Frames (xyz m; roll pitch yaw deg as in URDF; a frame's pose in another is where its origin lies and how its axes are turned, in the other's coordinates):
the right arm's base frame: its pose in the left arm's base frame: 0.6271 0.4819 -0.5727 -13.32 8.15 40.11
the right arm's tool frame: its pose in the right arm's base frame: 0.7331 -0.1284 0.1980 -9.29 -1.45 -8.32
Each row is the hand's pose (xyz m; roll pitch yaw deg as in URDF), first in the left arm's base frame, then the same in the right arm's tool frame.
Working: the left arm's base frame: its pose in the right arm's tool frame: -1.5811 -0.2185 0.2611 22.53 8.62 -31.60

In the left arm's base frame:
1: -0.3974 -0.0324 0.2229 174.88 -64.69 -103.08
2: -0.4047 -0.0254 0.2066 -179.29 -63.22 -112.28
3: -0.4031 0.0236 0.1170 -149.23 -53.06 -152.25
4: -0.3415 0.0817 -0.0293 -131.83 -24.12 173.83
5: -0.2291 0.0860 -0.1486 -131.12 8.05 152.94
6: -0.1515 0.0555 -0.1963 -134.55 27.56 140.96
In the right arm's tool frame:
1: -1.9515 -0.1261 0.5119 156.40 -43.03 -121.17
2: -1.9525 -0.1105 0.5008 157.98 -43.08 -127.04
3: -1.9177 -0.0385 0.4373 176.02 -44.72 -158.97
4: -1.8227 0.0319 0.3165 -157.32 -33.12 152.91
5: -1.7159 0.0245 0.1923 -146.98 -10.07 119.90
6: -1.6628 -0.0198 0.1255 -146.14 6.19 104.20

